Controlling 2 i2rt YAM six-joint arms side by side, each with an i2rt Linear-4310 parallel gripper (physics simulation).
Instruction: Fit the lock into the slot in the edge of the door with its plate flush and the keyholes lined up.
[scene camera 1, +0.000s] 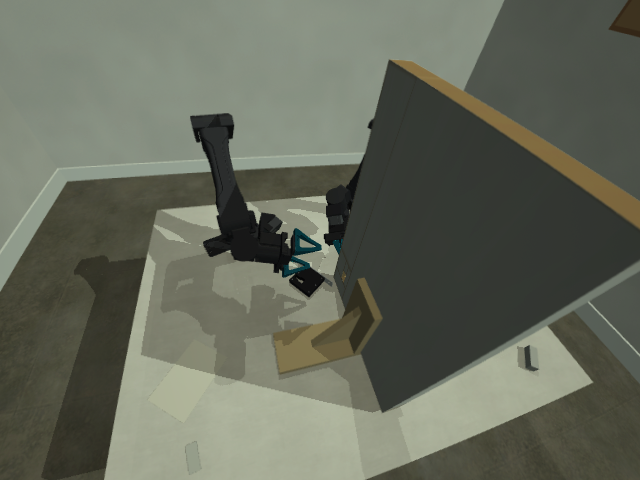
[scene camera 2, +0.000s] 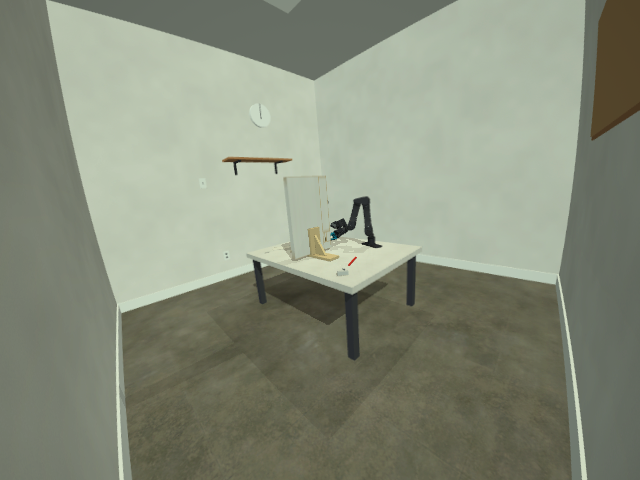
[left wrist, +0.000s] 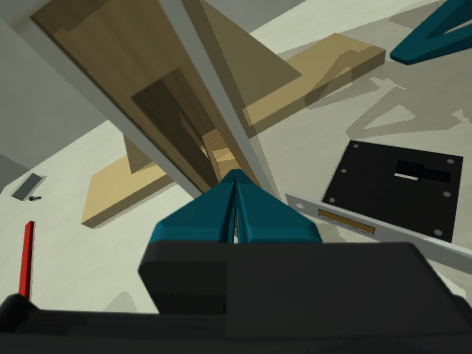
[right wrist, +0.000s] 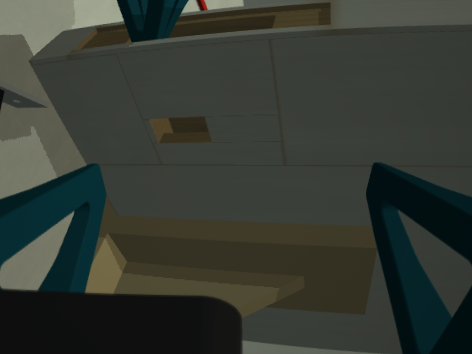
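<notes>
The lock has a flat black body and a long grey edge plate. It appears to lie on the table, apart from the door. The grey door stands upright; its wooden edge has a dark slot, and its face a squarish hole. My left gripper is shut and empty, tips at the slotted edge; contact is unclear. My right gripper is open and empty, near the lock, before the door's face.
A wooden support braces the door's foot; another support is on the other side. A red bar and a small grey block lie on the table. A pale sheet lies lower left in scene camera 1.
</notes>
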